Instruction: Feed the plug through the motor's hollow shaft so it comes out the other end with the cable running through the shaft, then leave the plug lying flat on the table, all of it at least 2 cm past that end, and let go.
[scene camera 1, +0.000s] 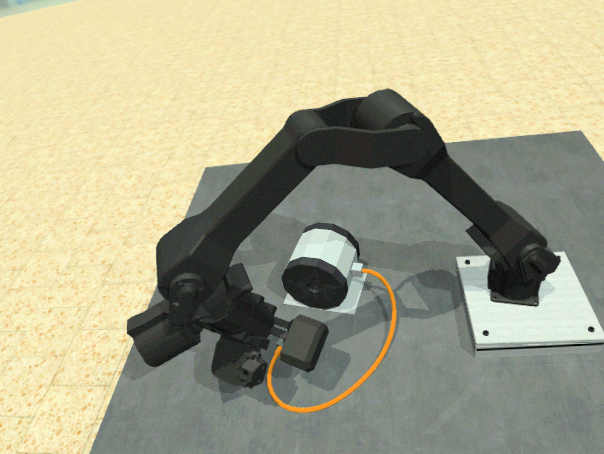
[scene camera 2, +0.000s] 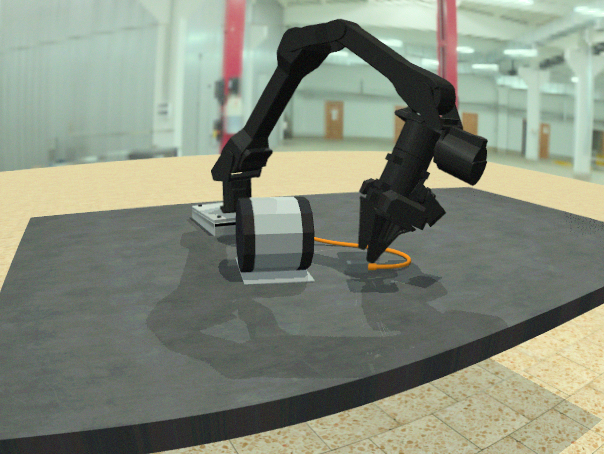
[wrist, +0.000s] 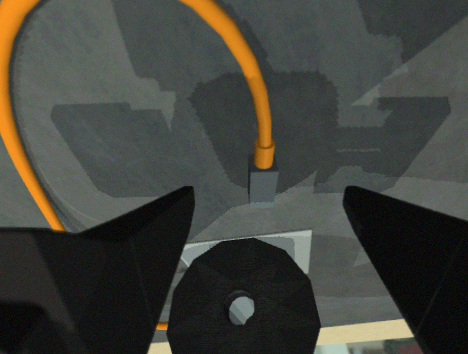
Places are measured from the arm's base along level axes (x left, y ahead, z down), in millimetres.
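Pixels of known places: gripper, fingertip midpoint: (scene camera 1: 279, 338) (scene camera 2: 364, 255) (wrist: 268, 195); arm's base at its link origin: (scene camera 1: 513, 287).
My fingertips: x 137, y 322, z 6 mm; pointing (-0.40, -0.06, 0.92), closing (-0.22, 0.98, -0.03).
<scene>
For each thing: its middle in the pictures, then the offset to it from my fingertips. Level surfaces: height alone.
- grey plug at the middle of its body: (wrist: 261, 182) (scene camera 2: 357, 266) (scene camera 1: 286, 340) dx -10, dy -3, dz +18 mm
- white motor at the middle of its body: (wrist: 246, 320) (scene camera 2: 272, 234) (scene camera 1: 323, 266) dx -126, dy -38, dz -26 mm
- grey table at its surface level: dz +25 mm
The grey plug (scene camera 1: 280, 343) (scene camera 2: 356, 266) (wrist: 263, 187) lies on the table, its free end towards the motor. The orange cable (scene camera 1: 394, 320) (scene camera 2: 409, 260) (wrist: 7, 100) curves in a wide loop from the plug to a pale block on the motor's side. The white motor (scene camera 1: 325, 248) (scene camera 2: 277, 225) with black end caps lies on its side on a pale base plate. Its near end cap (wrist: 245, 267) shows the shaft hole in the wrist view, with no cable in it. My gripper (scene camera 1: 278, 353) (scene camera 2: 367, 254) (wrist: 268, 195) is open above the plug, one finger on each side, pointing down at a tilt.
The arm's white mounting plate (scene camera 1: 530, 327) (scene camera 2: 202, 220) stands on the grey table (scene camera 1: 450, 400) (scene camera 2: 125, 390), on the other side of the motor in scene camera 2's view. The arm arches above the motor. The table edge is behind the gripper in scene camera 1's view.
</scene>
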